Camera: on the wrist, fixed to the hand. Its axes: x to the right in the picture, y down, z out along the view.
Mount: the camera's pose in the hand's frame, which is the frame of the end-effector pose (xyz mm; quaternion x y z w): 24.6 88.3 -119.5 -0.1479 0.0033 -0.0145 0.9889
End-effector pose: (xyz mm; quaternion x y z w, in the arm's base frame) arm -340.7 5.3 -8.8 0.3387 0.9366 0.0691 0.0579
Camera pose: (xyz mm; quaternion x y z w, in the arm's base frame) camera -322.7 77.5 122.1 0.3126 0.9210 0.2071 0.1053
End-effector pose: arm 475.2 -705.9 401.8 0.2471 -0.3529 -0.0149 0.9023
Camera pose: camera 557.6 -581.3 382.4 0.1161 -0.3402 -0.0792 0.9298
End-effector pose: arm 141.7 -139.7 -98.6 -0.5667 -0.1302 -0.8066 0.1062
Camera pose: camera 55.7 -263.1 -106.2 -0.5716 -0.0173 -0.8203 0.0099
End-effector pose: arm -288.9 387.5 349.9 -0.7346 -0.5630 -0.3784 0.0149
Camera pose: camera -277.3 321.8 484.9 0.7192 0.5114 0.4601 0.0975
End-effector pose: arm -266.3 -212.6 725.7 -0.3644 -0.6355 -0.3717 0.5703
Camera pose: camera -135.8 -277.3 764.0 -0.4342 -0.5769 -0.4710 0.5068
